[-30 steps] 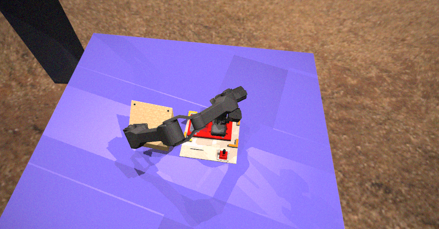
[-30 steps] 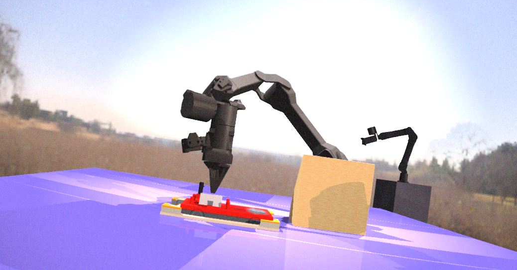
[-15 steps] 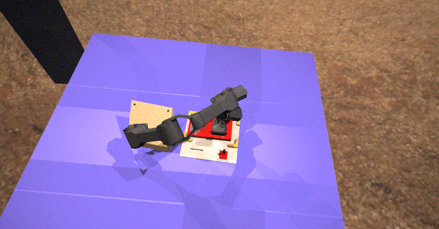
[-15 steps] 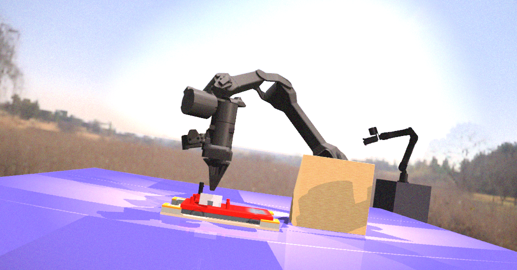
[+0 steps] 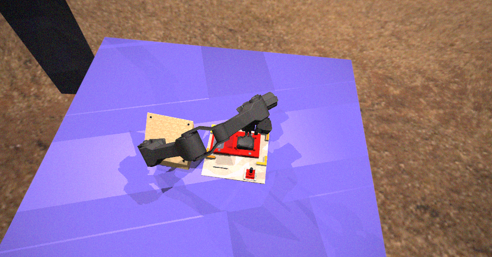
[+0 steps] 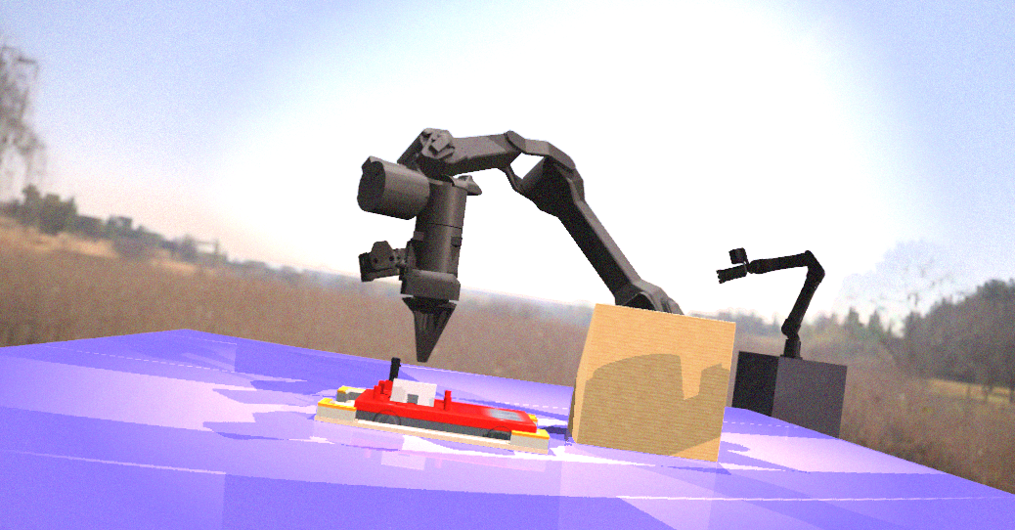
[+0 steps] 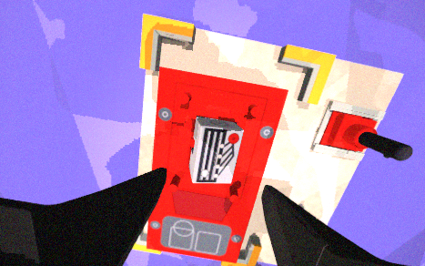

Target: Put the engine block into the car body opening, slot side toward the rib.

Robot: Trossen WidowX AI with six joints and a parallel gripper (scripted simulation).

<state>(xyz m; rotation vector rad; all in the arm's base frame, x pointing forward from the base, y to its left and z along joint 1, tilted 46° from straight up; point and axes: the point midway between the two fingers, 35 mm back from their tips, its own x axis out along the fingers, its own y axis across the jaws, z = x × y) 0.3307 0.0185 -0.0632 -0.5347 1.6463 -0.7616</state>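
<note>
Right now my gripper tip is 5 cm above the grey engine block and 1 cm to the right of it. Also, from my gripper tip: black peg (12 cm to the right, 4 cm below, 2 cm ahead); beige base plate (6 cm below, 2 cm to the right, 2 cm behind).
</note>
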